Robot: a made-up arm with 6 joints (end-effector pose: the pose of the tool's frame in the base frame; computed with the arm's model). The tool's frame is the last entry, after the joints.
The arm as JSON. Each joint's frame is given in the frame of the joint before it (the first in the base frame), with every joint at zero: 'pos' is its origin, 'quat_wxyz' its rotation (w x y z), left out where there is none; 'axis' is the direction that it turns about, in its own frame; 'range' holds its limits. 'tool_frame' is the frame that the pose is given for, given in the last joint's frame.
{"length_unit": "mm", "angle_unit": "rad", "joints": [
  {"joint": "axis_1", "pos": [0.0, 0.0, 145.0], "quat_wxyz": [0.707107, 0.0, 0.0, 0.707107], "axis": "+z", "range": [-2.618, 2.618]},
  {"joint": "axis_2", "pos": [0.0, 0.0, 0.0], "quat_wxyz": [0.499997, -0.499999, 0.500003, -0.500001], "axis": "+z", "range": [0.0, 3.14]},
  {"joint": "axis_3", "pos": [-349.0, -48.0, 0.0], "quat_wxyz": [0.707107, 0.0, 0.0, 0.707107], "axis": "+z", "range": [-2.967, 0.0]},
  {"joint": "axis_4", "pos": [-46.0, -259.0, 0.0], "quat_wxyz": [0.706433, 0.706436, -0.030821, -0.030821], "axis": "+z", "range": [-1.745, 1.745]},
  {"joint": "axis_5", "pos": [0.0, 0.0, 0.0], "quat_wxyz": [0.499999, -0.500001, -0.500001, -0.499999], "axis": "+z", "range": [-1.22, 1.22]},
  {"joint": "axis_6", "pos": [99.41, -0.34, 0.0], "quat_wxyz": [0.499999, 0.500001, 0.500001, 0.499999], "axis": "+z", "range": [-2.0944, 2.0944]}
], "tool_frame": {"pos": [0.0, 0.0, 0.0]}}
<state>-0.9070 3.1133 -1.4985 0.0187 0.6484 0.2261</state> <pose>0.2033 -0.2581 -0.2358 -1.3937 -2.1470 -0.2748</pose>
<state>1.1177 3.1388 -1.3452 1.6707 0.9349 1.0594</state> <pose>0.0760 0.3374 -0.2246 -1.6737 -1.4997 0.4256</pose>
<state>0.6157 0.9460 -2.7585 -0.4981 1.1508 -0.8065</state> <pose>-0.1462 -0.1565 0.7610 -0.2654 0.8412 -0.5566</pose>
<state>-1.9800 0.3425 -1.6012 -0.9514 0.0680 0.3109</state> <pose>0.0951 0.2325 0.6639 0.2811 0.2345 -2.6060</pose>
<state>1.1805 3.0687 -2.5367 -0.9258 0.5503 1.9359</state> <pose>0.2898 0.5959 -0.0338 0.1012 2.3679 0.6517</pose>
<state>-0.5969 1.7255 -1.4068 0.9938 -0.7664 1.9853</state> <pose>0.3311 -0.2951 0.4653 1.3164 -0.7721 1.4315</pose>
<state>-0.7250 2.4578 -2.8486 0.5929 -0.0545 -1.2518</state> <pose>0.4535 -0.4061 0.5194 0.0668 1.1293 -1.2630</pose>
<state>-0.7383 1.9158 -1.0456 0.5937 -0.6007 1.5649</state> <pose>0.3163 -0.3305 0.2643 1.8701 0.0784 0.6411</pose>
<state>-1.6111 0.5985 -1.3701 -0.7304 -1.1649 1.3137</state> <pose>0.0664 0.1313 0.6688 -0.5014 0.5517 -0.7189</pose>
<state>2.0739 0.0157 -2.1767 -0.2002 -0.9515 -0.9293</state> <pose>0.2889 -0.5584 0.3830 1.6528 -0.1459 0.6569</pose>
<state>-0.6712 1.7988 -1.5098 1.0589 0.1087 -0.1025</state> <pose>0.3838 -0.2932 0.4196 1.2846 1.3092 0.2855</pose>
